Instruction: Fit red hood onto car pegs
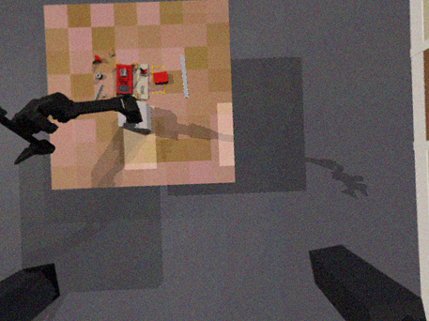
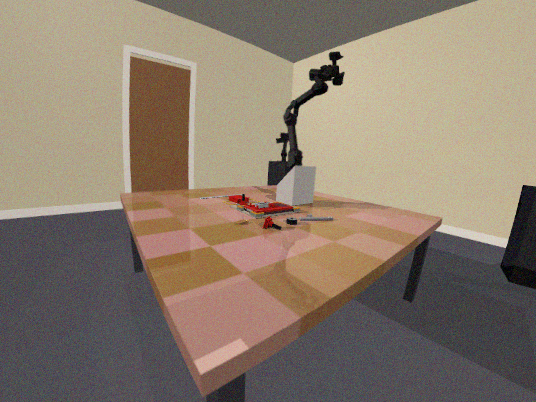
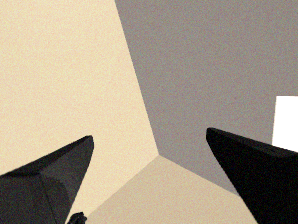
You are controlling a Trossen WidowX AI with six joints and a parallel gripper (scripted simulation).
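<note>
Right now the red hood is 820 mm below my gripper tip, 520 mm ahead of it and 300 mm to the right of it. The rest, counted from my gripper tip: grey rod (830 mm below, 490 mm ahead, 170 mm to the left); black ring (830 mm below, 610 mm ahead, 130 mm to the left); long grey bar (840 mm below, 500 mm ahead, 460 mm to the right).
</note>
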